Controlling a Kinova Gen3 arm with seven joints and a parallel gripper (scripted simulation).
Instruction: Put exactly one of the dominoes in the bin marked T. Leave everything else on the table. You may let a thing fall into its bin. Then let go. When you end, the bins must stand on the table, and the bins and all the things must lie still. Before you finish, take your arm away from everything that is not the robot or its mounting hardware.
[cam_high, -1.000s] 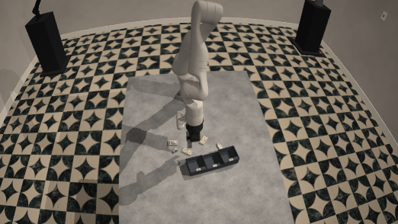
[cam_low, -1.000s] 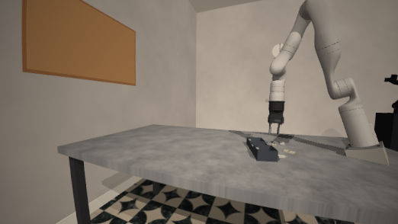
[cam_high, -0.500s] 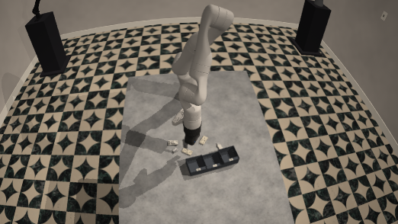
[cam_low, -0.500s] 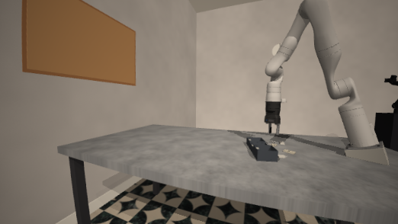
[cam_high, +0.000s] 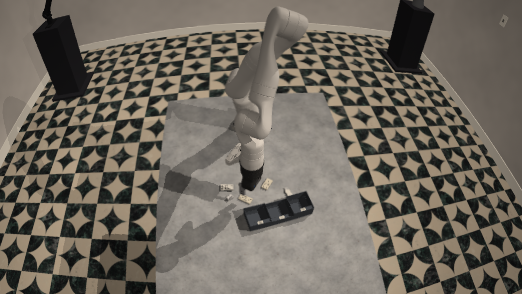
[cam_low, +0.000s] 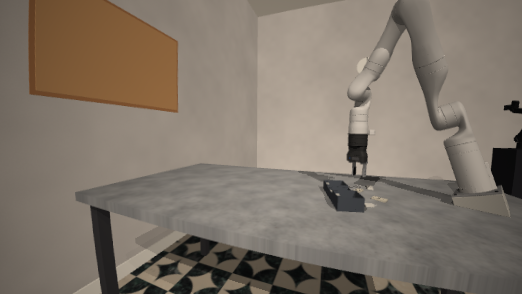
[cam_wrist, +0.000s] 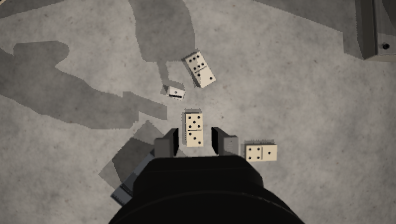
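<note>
My hand is 80 mm above the domino. Also, from my hand: three-compartment bin (80 mm ahead, 120 mm to the left, 60 mm below).
</note>
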